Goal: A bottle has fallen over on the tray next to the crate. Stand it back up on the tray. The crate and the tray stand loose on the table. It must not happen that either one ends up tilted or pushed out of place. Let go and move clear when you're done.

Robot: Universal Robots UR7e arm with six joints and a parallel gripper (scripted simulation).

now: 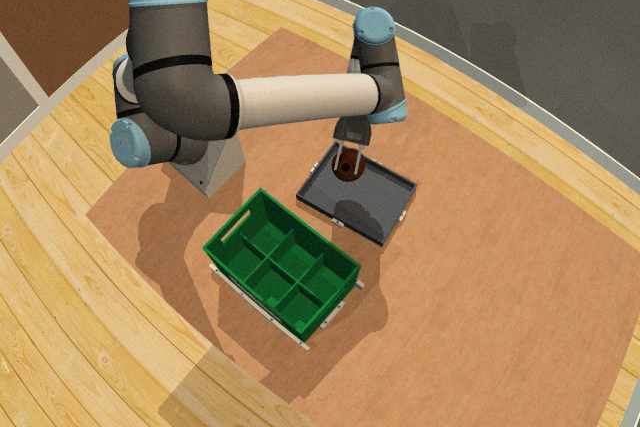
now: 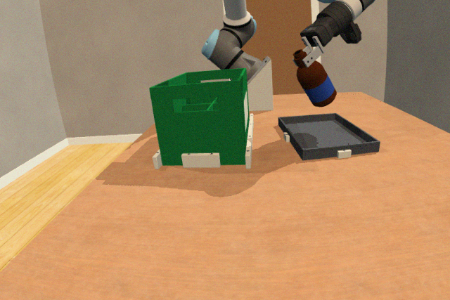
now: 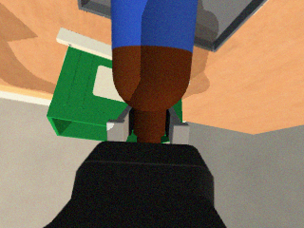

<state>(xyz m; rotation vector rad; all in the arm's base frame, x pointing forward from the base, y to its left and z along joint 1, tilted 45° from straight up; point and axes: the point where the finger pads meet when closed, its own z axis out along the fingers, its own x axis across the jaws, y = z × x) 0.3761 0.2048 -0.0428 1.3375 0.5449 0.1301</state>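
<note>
The bottle lies 40 mm below my hand, 20 mm to the left of it and 10 mm behind it. Also, from my hand: green crate: 240 mm to the right, 120 mm below, 40 mm ahead; dark grey tray: 190 mm below, 50 mm to the left, 10 mm ahead.
</note>
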